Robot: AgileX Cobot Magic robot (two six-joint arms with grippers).
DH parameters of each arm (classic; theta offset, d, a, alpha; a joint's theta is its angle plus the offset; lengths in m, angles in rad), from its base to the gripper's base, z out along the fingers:
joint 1: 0 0.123 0 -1.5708
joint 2: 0.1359 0 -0.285 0
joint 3: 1.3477 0 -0.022 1.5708
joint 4: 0 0.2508 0 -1.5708
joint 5: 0 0 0.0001 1.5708
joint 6: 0 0.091 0 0
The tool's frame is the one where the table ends.
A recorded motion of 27 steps. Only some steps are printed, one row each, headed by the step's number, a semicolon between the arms.
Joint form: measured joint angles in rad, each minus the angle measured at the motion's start. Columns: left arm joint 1, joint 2, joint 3, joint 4, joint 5, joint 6; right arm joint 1, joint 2, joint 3, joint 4, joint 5, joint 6.
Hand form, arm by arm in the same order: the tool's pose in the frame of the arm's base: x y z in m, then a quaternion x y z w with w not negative. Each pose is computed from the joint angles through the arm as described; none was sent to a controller.
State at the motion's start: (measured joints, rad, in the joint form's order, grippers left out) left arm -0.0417 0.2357 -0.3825 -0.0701 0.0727 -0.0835; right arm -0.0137 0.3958 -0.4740 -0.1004 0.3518 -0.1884
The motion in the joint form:
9: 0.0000 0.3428 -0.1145 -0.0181 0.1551 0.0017; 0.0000 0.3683 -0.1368 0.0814 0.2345 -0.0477
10: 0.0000 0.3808 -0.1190 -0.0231 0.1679 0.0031; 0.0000 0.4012 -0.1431 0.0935 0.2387 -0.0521
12: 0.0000 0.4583 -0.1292 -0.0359 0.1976 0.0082; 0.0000 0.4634 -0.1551 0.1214 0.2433 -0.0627
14: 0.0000 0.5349 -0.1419 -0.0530 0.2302 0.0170; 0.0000 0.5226 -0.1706 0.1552 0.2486 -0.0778
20: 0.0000 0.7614 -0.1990 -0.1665 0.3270 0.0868; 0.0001 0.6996 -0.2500 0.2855 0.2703 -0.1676
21: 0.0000 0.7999 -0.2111 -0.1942 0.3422 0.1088; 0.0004 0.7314 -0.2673 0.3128 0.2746 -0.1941
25: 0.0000 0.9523 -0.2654 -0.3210 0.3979 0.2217; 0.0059 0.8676 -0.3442 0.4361 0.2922 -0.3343
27: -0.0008 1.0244 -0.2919 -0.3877 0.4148 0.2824; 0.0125 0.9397 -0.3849 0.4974 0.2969 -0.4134
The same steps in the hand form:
9: 0.1239 -0.0070 0.3131 -0.04297 0.77965 -0.07302 0.62046; 0.1468 -0.0030 0.2963 -0.10421 0.89030 -0.06337 0.43873
10: 0.1308 -0.0075 0.3087 -0.04462 0.79378 -0.07313 0.60214; 0.1525 -0.0024 0.2931 -0.10395 0.89712 -0.05737 0.42553
12: 0.1441 -0.0086 0.2989 -0.04785 0.82197 -0.07362 0.56273; 0.1635 -0.0012 0.2868 -0.10276 0.90873 -0.04457 0.40208
14: 0.1566 -0.0099 0.2890 -0.05077 0.84802 -0.07486 0.52219; 0.1740 0.0004 0.2815 -0.10146 0.91837 -0.03055 0.38126
20: 0.1913 -0.0163 0.2614 -0.06002 0.90774 -0.09416 0.40440; 0.2084 0.0069 0.2717 -0.10771 0.93661 0.01444 0.33310
21: 0.1972 -0.0178 0.2569 -0.05971 0.91533 -0.09910 0.38572; 0.2150 0.0084 0.2702 -0.11241 0.93830 0.02246 0.32626
25: 0.2208 -0.0250 0.2395 -0.05208 0.93848 -0.12340 0.31829; 0.2441 0.0161 0.2627 -0.14416 0.94064 0.05656 0.30203
27: 0.2325 -0.0288 0.2310 -0.04786 0.94522 -0.13715 0.29234; 0.2599 0.0210 0.2573 -0.16491 0.93904 0.07262 0.29281

